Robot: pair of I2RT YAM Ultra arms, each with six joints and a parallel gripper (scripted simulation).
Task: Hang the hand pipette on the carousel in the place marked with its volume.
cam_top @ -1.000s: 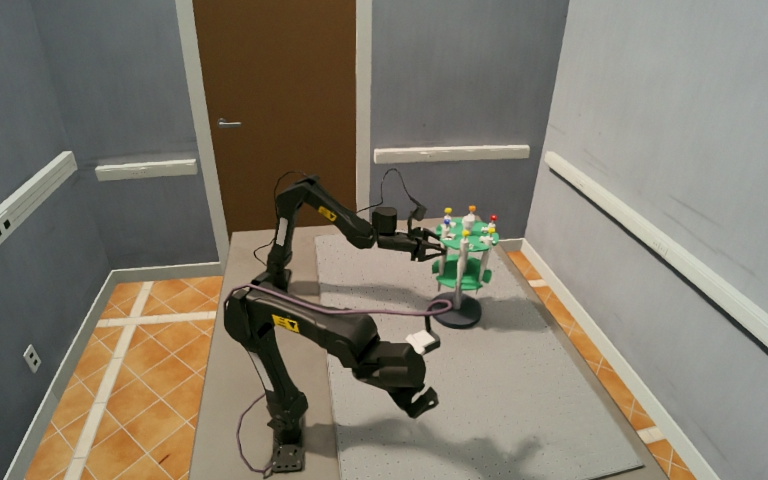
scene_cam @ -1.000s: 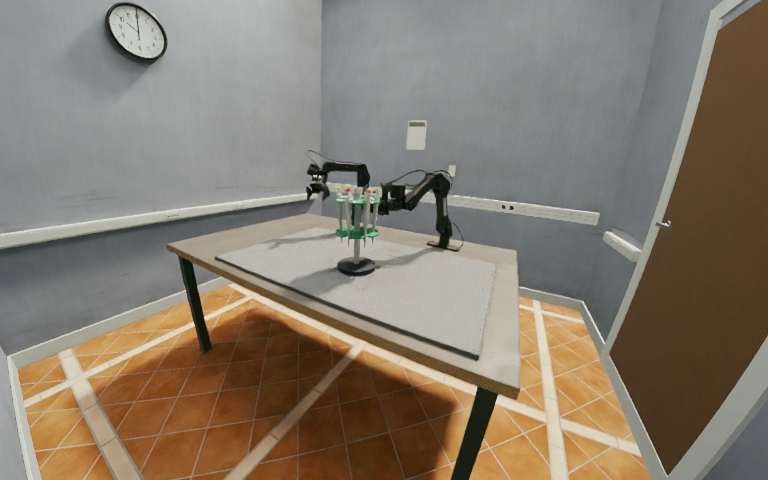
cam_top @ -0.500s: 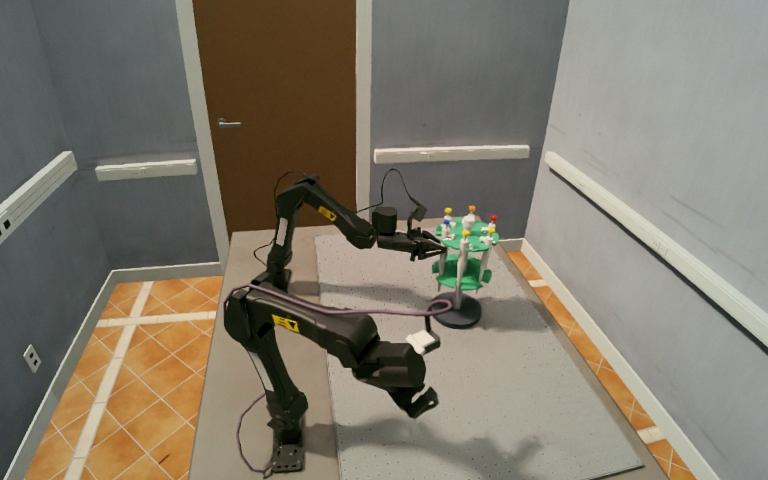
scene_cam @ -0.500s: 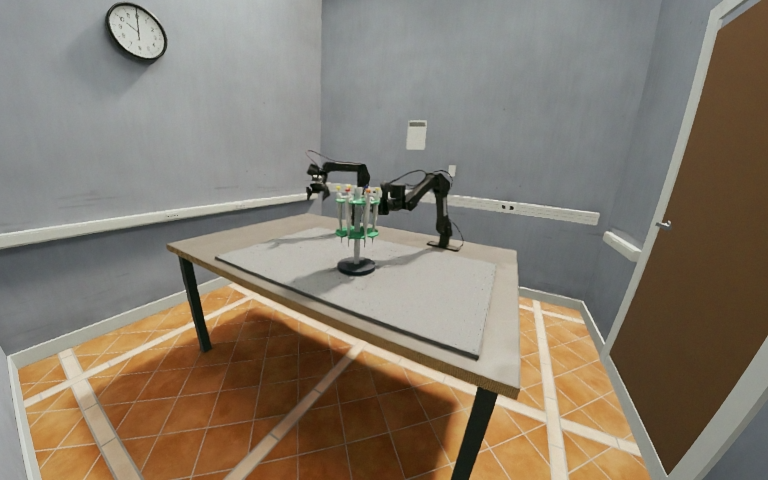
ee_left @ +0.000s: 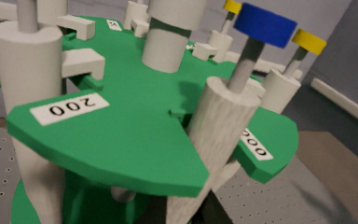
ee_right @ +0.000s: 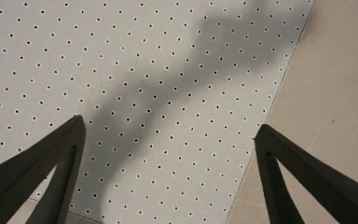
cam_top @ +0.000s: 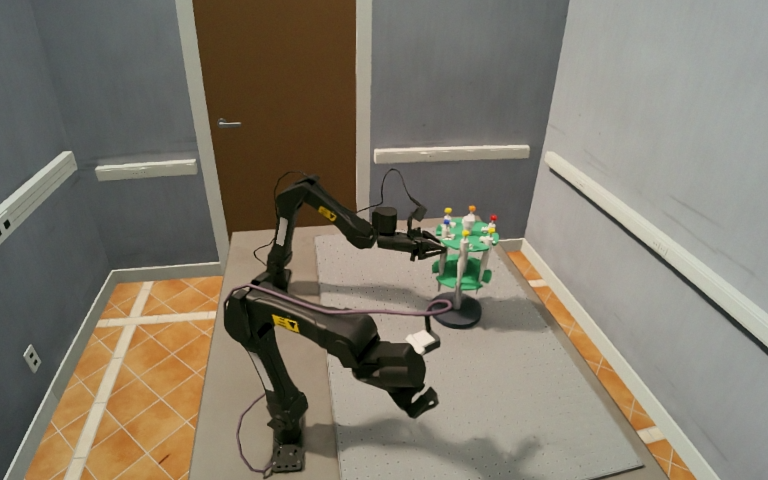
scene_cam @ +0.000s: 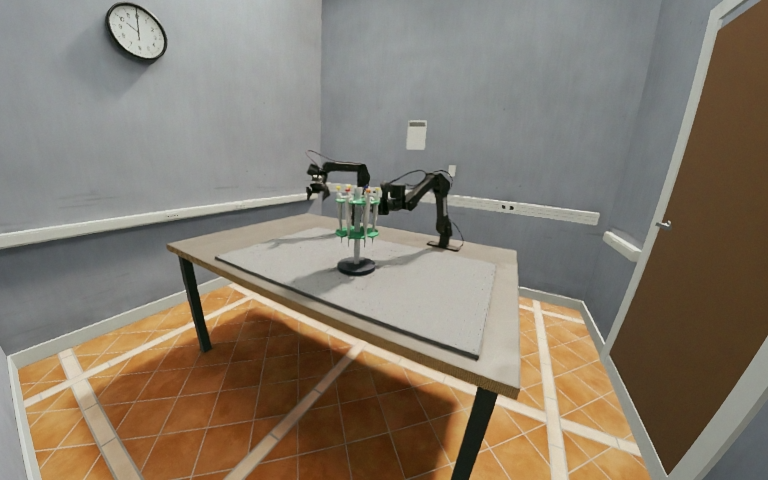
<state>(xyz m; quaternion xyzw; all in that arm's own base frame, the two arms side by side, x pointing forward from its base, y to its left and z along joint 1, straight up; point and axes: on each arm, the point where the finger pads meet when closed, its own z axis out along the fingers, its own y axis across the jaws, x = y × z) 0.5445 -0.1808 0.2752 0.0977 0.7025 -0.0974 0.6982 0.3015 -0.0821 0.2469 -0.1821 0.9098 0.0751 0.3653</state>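
Right now my left hand is 10 mm short of the pipette, 10 mm to the left of it and 30 mm above it.
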